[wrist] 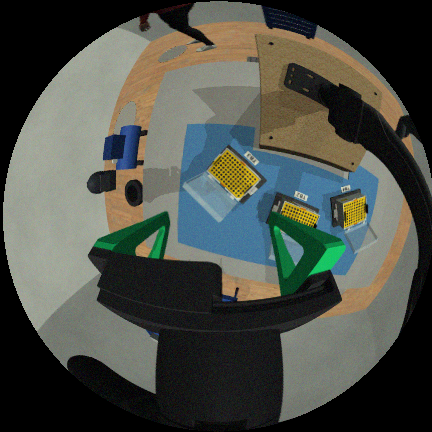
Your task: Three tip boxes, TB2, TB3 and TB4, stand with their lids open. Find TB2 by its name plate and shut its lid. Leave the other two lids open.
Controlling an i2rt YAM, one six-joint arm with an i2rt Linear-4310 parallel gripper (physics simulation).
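Places are measured from the arm's base along level axes (x left, y ahead, z down), in millimetres.
Pixels of known places: gripper, fingertip midpoint: (218, 216); arm's base, origin of the base link: (329, 95).
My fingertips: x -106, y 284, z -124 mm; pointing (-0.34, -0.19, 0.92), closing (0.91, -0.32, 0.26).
Ahead of a thing's pixels: the offset from my fingertips to its top centre. "spot": to the spot under its first point. Level surfaces: height alone.
The box TB2 @[dz +243, dx +174, dy +30 mm] (299, 212) stands right of centre, with its name plate @[spot: dz +315, dx +167, dy -37 mm] (300, 195) at its upper edge. Its yellow tip rack shows and its clear lid @[spot: dz +232, dx +190, dy +95 mm] (292, 247) is open, partly hidden behind the right green finger. The box TB3 @[dz +243, dx -42, dy -17 mm] (235, 174) stands to the upper left, its clear lid (212, 196) open toward the lower left. The box TB4 @[dz +243, dx +363, dy -91 mm] (354, 212) stands at the right, its clear lid (362, 238) open toward the bottom of the view. My gripper (218, 216) is open and empty, above the mat; its right finger overlaps TB2 in the view.
The boxes stand on a blue mat @[dz +317 mm] (207, 233). A brown board (300, 122) carrying the arm's black base lies beyond them. A blue cylindrical device (130, 147), a black rounded object (102, 182) and a black ring (133, 193) stand at the left. The arm curves along the right edge.
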